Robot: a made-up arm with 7 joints.
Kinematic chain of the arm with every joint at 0, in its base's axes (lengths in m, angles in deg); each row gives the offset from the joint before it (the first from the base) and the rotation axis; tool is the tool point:
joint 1: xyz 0 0 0 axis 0 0.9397 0.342
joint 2: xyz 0 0 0 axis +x
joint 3: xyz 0 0 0 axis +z
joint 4: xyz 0.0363 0 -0.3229 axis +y
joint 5: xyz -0.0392 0 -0.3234 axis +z
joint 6: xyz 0 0 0 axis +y
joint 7: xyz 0 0 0 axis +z
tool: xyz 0 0 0
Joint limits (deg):
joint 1: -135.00..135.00
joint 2: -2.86..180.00
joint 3: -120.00..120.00
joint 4: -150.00..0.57
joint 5: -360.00..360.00
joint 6: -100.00..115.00
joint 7: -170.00..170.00
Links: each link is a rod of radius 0.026 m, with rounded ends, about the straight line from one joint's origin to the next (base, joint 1, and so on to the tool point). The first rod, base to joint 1, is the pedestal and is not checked.
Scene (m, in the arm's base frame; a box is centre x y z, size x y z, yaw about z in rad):
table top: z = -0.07
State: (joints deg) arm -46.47 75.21 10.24 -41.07 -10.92 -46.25 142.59
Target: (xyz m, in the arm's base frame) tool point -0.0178 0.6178 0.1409
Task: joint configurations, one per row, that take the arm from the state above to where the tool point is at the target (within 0.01 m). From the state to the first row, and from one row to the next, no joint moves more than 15 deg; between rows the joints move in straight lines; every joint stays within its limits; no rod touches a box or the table.
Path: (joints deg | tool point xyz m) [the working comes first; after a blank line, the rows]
Joints at the target: -14.74 84.30 100.16 -39.41 -10.92 -46.25 142.59
Straight joint move there: clear.

1: -41.94 76.51 23.09 -40.83 -10.92 -46.25 142.59 | 0.3203 0.5285 0.1324
2: -37.41 77.81 35.93 -40.60 -10.92 -46.25 142.59 | 0.2663 0.5563 0.1397
3: -32.87 79.10 48.78 -40.36 -10.92 -46.25 142.59 | 0.2096 0.5792 0.1445
4: -28.34 80.40 61.62 -40.12 -10.92 -46.25 142.59 | 0.1515 0.5967 0.1471
5: -23.81 81.70 74.47 -39.89 -10.92 -46.25 142.59 | 0.0933 0.6088 0.1474
6: -19.28 83.00 87.32 -39.65 -10.92 -46.25 142.59 | 0.0364 0.6156 0.1453
7: -14.74 84.30 100.16 -39.41 -10.92 -46.25 142.59 | -0.0178 0.6178 0.1409

